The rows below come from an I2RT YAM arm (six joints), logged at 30 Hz.
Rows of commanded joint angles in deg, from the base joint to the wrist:
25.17, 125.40, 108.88, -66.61, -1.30, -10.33
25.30, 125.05, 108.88, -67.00, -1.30, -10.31
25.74, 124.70, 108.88, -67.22, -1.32, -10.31
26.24, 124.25, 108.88, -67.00, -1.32, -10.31
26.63, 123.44, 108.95, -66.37, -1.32, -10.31
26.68, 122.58, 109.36, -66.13, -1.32, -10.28
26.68, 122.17, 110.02, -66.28, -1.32, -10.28
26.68, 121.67, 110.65, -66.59, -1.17, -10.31
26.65, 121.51, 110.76, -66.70, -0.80, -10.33
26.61, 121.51, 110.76, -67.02, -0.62, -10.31
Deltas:
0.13, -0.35, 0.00, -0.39, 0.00, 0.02
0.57, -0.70, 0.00, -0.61, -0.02, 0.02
1.07, -1.15, 0.00, -0.39, -0.02, 0.02
1.46, -1.96, 0.07, 0.24, -0.02, 0.02
1.51, -2.82, 0.48, 0.48, -0.02, 0.05
1.51, -3.23, 1.14, 0.33, -0.02, 0.05
1.51, -3.73, 1.77, 0.02, 0.13, 0.02
1.48, -3.89, 1.88, -0.09, 0.50, 0.00
1.44, -3.89, 1.88, -0.41, 0.68, 0.02

